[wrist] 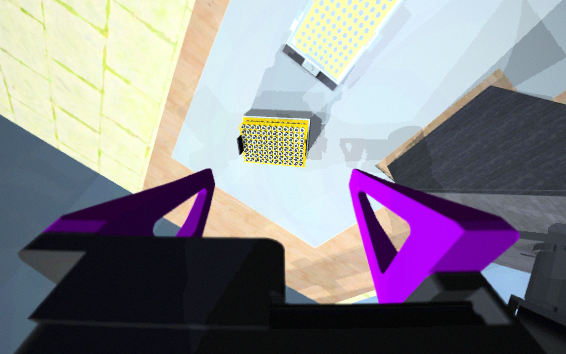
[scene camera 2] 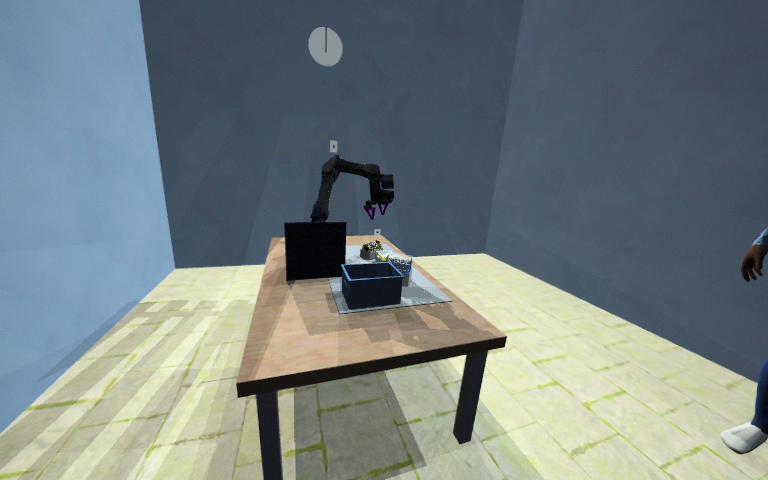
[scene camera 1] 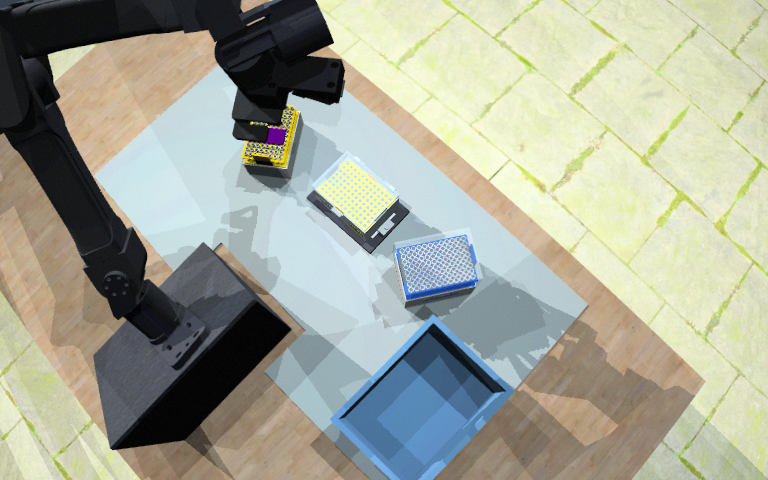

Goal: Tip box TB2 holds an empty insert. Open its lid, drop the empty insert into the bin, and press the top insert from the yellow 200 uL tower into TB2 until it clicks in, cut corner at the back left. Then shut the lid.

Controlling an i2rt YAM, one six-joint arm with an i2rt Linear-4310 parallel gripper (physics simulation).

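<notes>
My gripper (scene camera 2: 377, 216) (wrist: 282, 176) is open, its purple fingers wide apart, high above the yellow tower (scene camera 1: 269, 151) (scene camera 2: 370, 249) (wrist: 275, 145). It covers part of the tower in scene camera 1. The tower's top insert is full of tips, with a dark tab at one end. A tip box (scene camera 1: 357, 195) (wrist: 345, 35) with a dark base holds a yellow insert with empty holes under a clear, shut lid; it matches TB2, but no label is readable. The blue bin (scene camera 1: 424, 407) (scene camera 2: 370, 291) is empty. The cut corners cannot be made out.
A blue rack of tips (scene camera 1: 437, 266) stands between the tip box and the bin. The black block (scene camera 1: 198, 367) (scene camera 2: 314, 251) carries the arm's base beside the pale mat (scene camera 1: 186, 192). The wooden table (scene camera 2: 317, 339) extends around the mat. Part of a person shows at scene camera 2's right edge.
</notes>
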